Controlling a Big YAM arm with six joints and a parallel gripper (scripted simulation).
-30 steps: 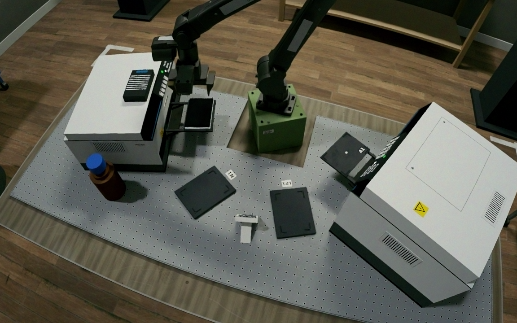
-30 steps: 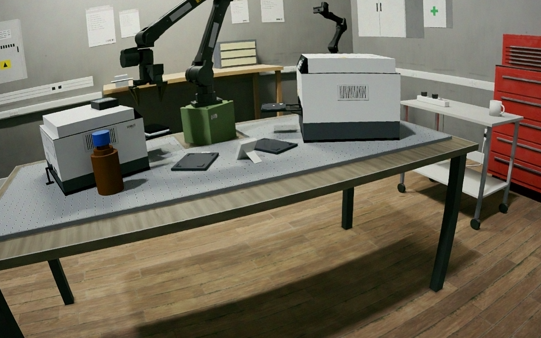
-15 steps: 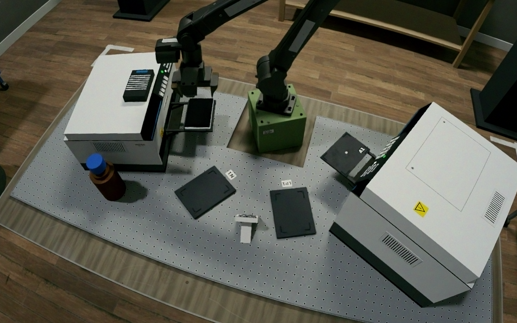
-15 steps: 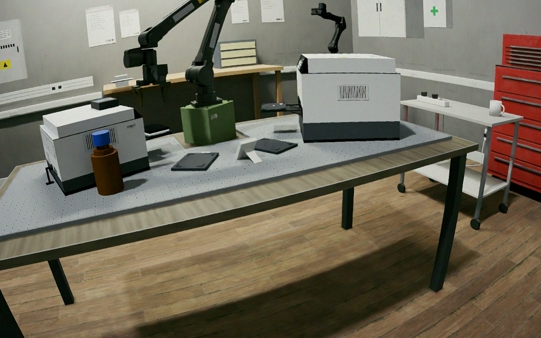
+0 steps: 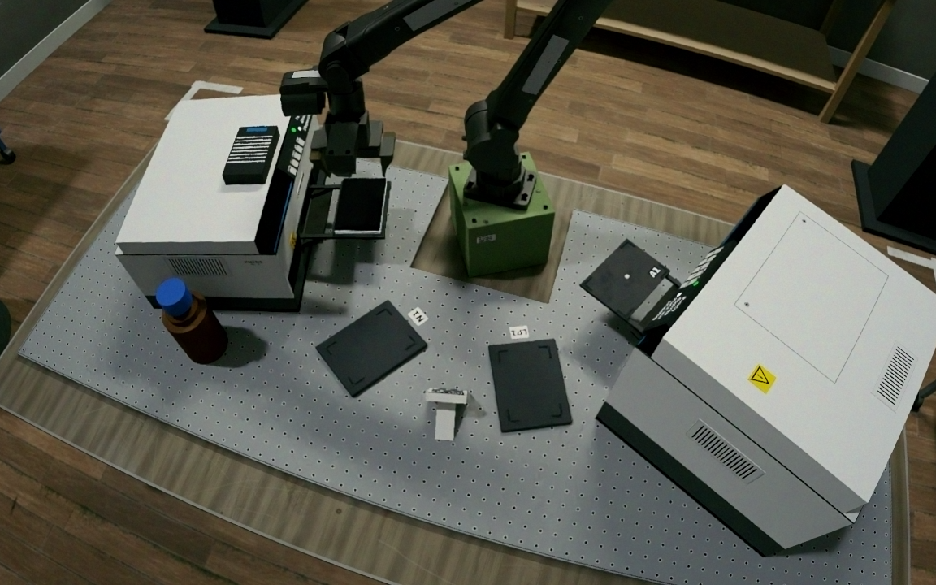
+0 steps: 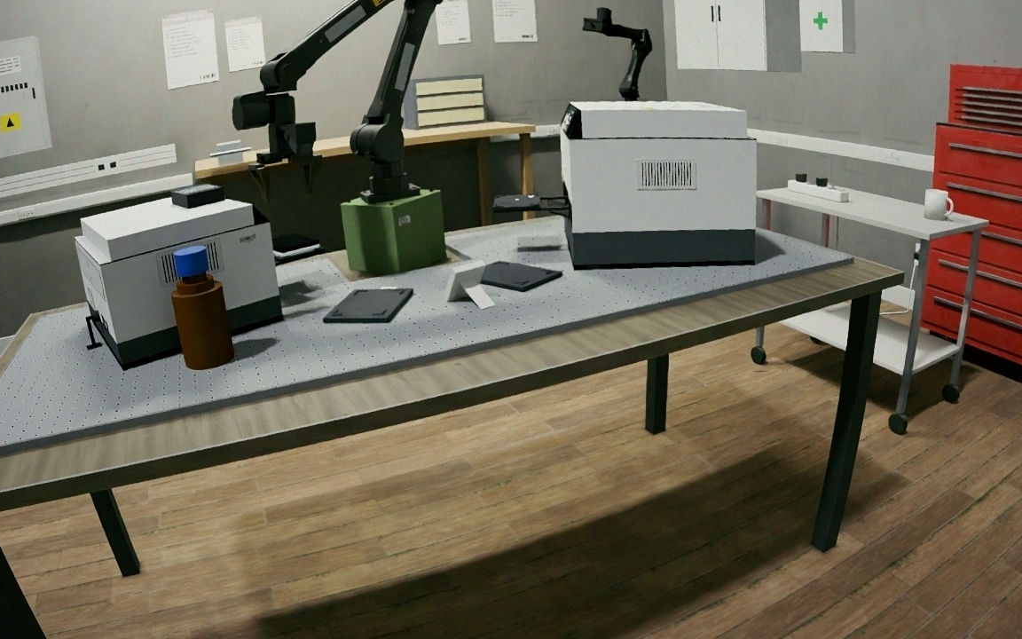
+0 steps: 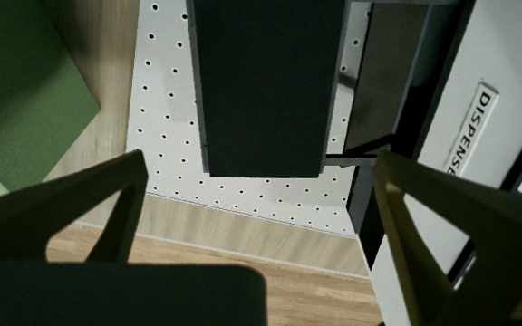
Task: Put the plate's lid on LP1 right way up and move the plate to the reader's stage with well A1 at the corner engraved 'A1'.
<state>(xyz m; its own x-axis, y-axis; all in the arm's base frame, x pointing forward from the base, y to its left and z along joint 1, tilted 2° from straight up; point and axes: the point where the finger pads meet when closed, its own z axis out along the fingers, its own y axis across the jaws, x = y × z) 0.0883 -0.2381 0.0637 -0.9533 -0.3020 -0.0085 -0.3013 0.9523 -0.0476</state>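
My gripper is now 1 cm past the dark lid, 1 cm to the left of it and 10 cm above it. Round my hand: brown capped bottle (32 cm ahead, 21 cm to the right, 8 cm below); well plate (1 cm behind, 1 cm to the right, 11 cm below); N1 nest (22 cm ahead, 10 cm to the left, 19 cm below).
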